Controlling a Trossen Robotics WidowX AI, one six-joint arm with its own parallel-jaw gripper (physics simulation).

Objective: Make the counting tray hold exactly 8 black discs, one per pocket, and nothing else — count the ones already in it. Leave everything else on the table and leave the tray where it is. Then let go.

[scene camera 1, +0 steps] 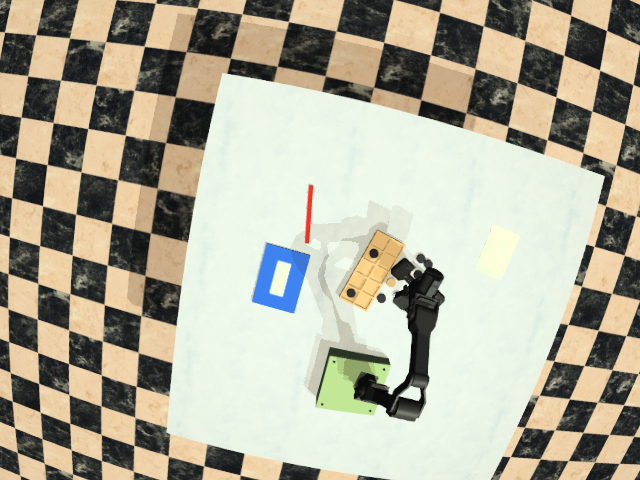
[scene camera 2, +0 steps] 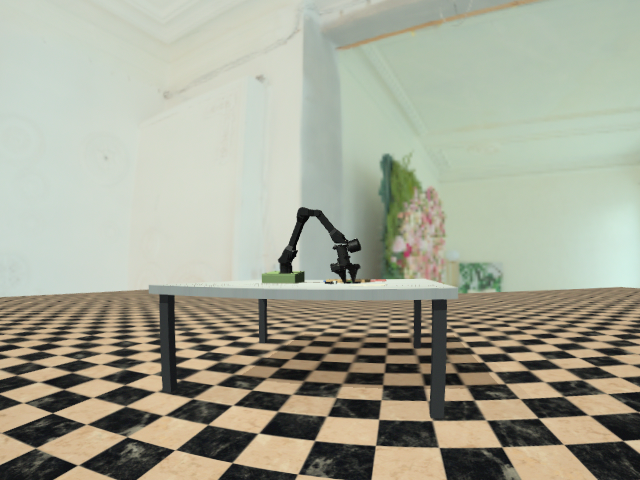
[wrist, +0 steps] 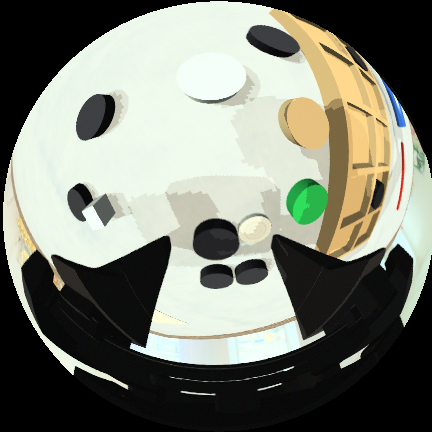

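Observation:
The wooden counting tray (scene camera 1: 392, 246) (wrist: 340, 150) has a black disc (scene camera 1: 373, 253) in a pocket near one end and another black disc (scene camera 1: 351, 292) near the other. My gripper (scene camera 1: 408, 283) (scene camera 2: 349, 280) (wrist: 221, 241) is open and empty, low over the table beside the tray. In the wrist view, a black disc (wrist: 215, 239) lies ahead between the fingertips, and two smaller-looking black discs (wrist: 216, 276) (wrist: 251, 271) lie side by side beyond it. Other loose black discs (wrist: 95, 117) (wrist: 80, 202) (wrist: 273, 41) lie around. The arm hides part of this area in scene camera 1.
A cream ribbed disc (wrist: 255, 228), a green disc (wrist: 307, 201), a tan disc (wrist: 305, 123) (scene camera 1: 390, 282), a white disc (wrist: 211, 76) and a grey-white cube (wrist: 99, 212) lie nearby. A blue frame (scene camera 1: 264, 273), red stick (scene camera 1: 309, 214) and pale yellow rectangle (scene camera 1: 497, 252) lie farther off.

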